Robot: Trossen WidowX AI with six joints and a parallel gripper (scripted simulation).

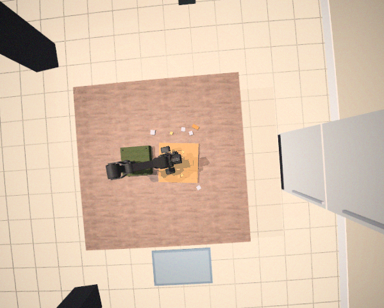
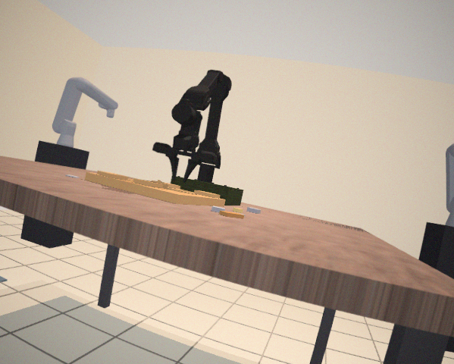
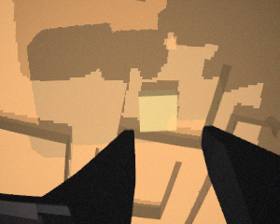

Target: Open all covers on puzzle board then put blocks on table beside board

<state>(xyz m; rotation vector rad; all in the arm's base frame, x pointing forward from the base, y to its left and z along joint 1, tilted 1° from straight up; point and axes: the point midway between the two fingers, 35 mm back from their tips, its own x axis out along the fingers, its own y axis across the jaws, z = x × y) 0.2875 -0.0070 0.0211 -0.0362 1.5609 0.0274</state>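
Right now my gripper tip is 50 mm short of the puzzle board, 30 mm to the left of it and 30 mm above it.
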